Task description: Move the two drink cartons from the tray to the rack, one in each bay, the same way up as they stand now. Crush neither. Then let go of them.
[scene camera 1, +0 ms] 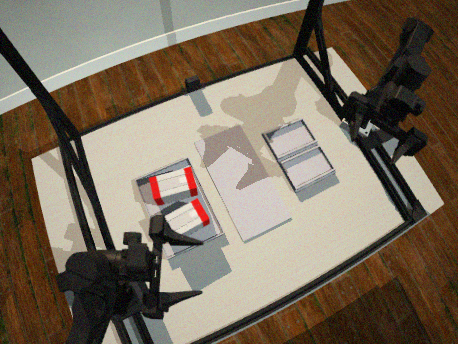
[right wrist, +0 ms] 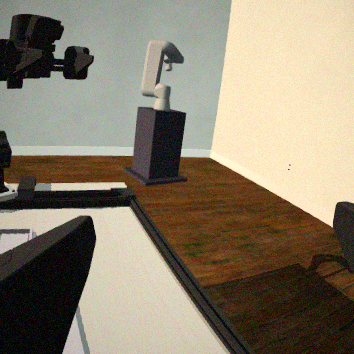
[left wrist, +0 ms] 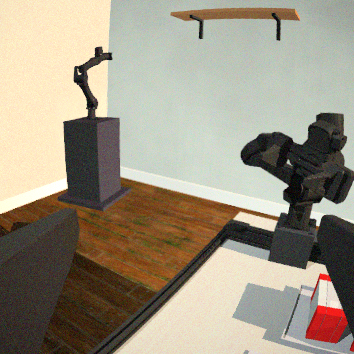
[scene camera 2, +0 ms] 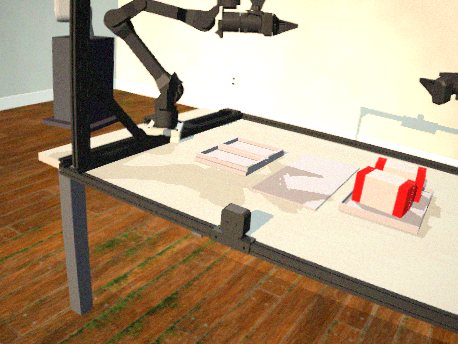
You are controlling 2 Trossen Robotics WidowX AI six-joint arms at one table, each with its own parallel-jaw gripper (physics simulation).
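Where they show: left gripper, fingertip midpoint: (scene camera 1: 372, 152) (right wrist: 68, 55) (left wrist: 203, 225) (scene camera 2: 296, 25); right gripper, fingertip midpoint: (scene camera 1: 202, 267) (right wrist: 218, 222) (left wrist: 281, 168) (scene camera 2: 429, 76); left arm's base, origin of the base link: (scene camera 2: 165, 125); right arm's base, origin of the base link: (scene camera 1: 121, 296) (left wrist: 296, 223).
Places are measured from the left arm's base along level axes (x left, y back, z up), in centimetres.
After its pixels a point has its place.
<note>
A white carton with red ends (scene camera 1: 173, 185) @(x -36.5, y -55.1, z 3.8 cm) (scene camera 2: 382, 189) @(x -40.0, y -53.0, z 1.9 cm) lies lengthwise in the tray (scene camera 1: 212, 231) @(x -21.5, y -58.6, z -3.0 cm) (scene camera 2: 377, 218) @(x -44.7, y -51.4, z -2.8 cm). A second such carton (scene camera 1: 186, 217) @(x -28.5, y -60.3, z 3.7 cm) (left wrist: 325, 325) @(x -25.8, y -56.0, z 1.1 cm) lies beside it, slightly angled; my right gripper hides part of it in scene camera 1. The two-bay rack (scene camera 1: 299, 153) @(x -12.2, y -23.9, z -1.5 cm) (scene camera 2: 220, 163) @(x -21.3, y -17.6, z -2.5 cm) stands apart from the tray, both bays empty. My left gripper (scene camera 1: 374, 151) @(x -0.1, y -35.0, z 32.5 cm) (scene camera 2: 297, 25) @(x -0.1, y -35.0, z 32.5 cm) (left wrist: 203, 225) @(x -0.1, y -35.0, z 32.5 cm) is open and empty, high beyond the rack. My right gripper (scene camera 1: 202, 268) @(x -16.3, y -69.2, z 24.7 cm) (scene camera 2: 422, 81) @(x -16.3, y -69.2, z 24.7 cm) (right wrist: 218, 222) @(x -16.3, y -69.2, z 24.7 cm) is open and empty, raised near the tray.
A thin flat panel (scene camera 1: 265, 210) (scene camera 2: 330, 185) lies between tray and rack. Black frame posts (scene camera 1: 90, 190) @(x -57.1, y -69.6, z 0.7 cm) rise at the table's sides. A small black block (scene camera 1: 192, 83) @(x -54.0, y -22.4, z 1.1 cm) (scene camera 2: 235, 220) @(x -56.2, y -21.2, z 0.2 cm) sits on the table's edge rail. Arm shadows fall across the panel.
</note>
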